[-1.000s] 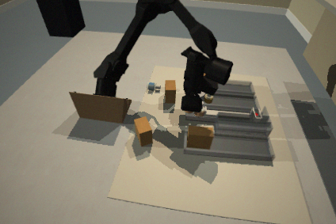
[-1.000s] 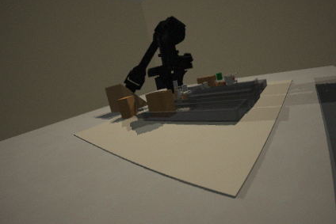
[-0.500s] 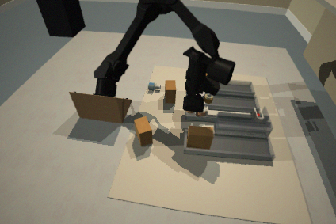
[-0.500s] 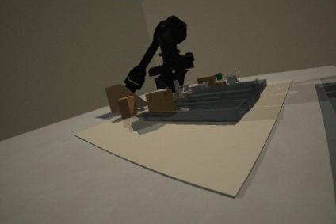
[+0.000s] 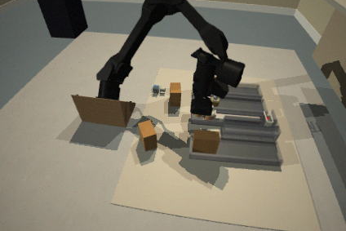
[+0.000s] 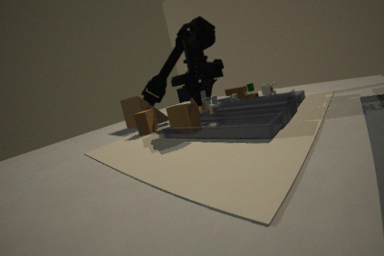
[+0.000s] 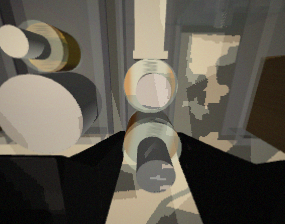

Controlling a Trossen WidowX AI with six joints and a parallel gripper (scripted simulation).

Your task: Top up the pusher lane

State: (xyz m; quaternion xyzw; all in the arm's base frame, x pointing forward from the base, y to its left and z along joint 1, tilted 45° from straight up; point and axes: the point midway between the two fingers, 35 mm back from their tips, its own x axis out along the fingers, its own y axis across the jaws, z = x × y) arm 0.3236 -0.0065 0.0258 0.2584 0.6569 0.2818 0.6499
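Right now the grey rack is 150 mm ahead of my gripper tip, 20 mm to the right of it and 30 mm below it. Also, from my gripper tip: pale lane strip 150 mm ahead, 20 mm to the right; red-marked part 220 mm ahead, 30 mm to the right, 20 mm above.
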